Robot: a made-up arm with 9 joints.
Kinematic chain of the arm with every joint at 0, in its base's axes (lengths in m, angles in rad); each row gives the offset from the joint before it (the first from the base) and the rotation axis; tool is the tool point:
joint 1: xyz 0 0 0.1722 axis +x
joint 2: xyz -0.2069 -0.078 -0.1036 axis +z
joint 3: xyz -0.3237 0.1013 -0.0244 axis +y
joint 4: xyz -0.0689 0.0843 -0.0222 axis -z
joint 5: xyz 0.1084 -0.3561 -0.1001 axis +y
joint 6: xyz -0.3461 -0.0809 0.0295 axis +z
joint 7: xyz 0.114 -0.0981 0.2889 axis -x
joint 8: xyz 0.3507 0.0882 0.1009 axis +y
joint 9: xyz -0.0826 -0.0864 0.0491 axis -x
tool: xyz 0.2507 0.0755 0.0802
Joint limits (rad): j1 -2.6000..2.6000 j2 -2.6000..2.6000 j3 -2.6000..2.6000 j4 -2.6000..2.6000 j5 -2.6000..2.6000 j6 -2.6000..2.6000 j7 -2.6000..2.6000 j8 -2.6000..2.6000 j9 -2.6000..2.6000
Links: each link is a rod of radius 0.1 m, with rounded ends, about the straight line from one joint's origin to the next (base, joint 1, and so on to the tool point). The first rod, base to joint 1, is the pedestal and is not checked.
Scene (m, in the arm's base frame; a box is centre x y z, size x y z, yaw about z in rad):
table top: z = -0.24
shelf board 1: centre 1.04 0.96 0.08 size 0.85 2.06 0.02 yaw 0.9
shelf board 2: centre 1.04 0.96 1 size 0.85 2.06 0.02 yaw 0.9
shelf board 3: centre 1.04 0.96 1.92 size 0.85 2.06 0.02 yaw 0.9
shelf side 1: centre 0.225 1.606 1 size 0.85 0.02 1.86 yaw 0.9
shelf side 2: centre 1.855 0.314 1 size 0.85 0.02 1.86 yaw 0.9
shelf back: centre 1.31 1.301 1 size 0.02 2.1 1.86 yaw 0.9
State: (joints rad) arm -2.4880 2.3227 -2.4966 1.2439 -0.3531 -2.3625 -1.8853 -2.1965 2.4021
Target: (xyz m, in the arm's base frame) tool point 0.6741 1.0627 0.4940
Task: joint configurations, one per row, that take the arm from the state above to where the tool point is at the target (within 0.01 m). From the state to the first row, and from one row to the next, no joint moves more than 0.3 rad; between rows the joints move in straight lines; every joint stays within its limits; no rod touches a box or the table.
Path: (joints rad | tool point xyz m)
1: -2.3633 2.3066 -2.2180 1.1956 -0.1465 -2.3889 -1.8565 -2.2413 2.3941 | -0.8846 -0.1875 1.0395
2: -2.2386 2.2905 -1.9394 1.1474 0.0601 -2.4153 -1.8276 -2.2862 2.3861 | -0.5906 -0.2890 1.2898
3: -2.1139 2.2744 -1.6608 1.0991 0.2666 -2.4417 -1.7988 -2.3310 2.3780 | -0.2593 -0.2913 1.4346
4: -1.9892 2.2583 -1.3823 1.0508 0.4732 -2.4681 -1.7699 -2.3758 2.3700 | 0.0473 -0.1940 1.4711
5: -1.8645 2.2422 -1.1037 1.0026 0.6798 -2.4944 -1.7411 -2.4207 2.3620 | 0.2777 -0.0205 1.4078
6: -1.7398 2.2262 -0.8251 0.9543 0.8864 -2.5208 -1.7122 -2.4655 2.3540 | 0.4029 0.1865 1.2597
7: -1.6151 2.2101 -0.5465 0.9060 1.0930 -2.5472 -1.6834 -2.5103 2.3460 | 0.4213 0.3765 1.0448
8: -1.4904 2.1940 -0.2679 0.8578 1.2996 -2.5736 -1.6545 -2.5552 2.3379 | 0.3582 0.5034 0.7822
9: -1.3656 2.1779 0.0107 0.8095 1.5061 -2.6000 -1.6257 -2.6000 2.3299 | 0.2564 0.5364 0.4940
10: -1.6125 2.2623 -0.0935 0.9251 1.3557 -2.5529 -1.5755 -2.4436 2.3106 | 0.3450 0.6479 0.5420
11: -1.8594 2.3467 -0.1976 1.0407 1.2052 -2.5058 -1.5253 -2.2872 2.2914 | 0.4417 0.7579 0.5632
12: -2.1063 2.4312 -0.3018 1.1563 1.0548 -2.4586 -1.4751 -2.1309 2.2721 | 0.5367 0.8625 0.5615
13: -2.3531 2.5156 -0.4059 1.2719 0.9044 -2.4115 -1.4249 -1.9745 2.2529 | 0.6177 0.9628 0.5392
14: -2.6000 2.6000 -0.5101 1.3875 0.7539 -2.3644 -1.3748 -1.8181 2.2336 | 0.6741 1.0627 0.4941

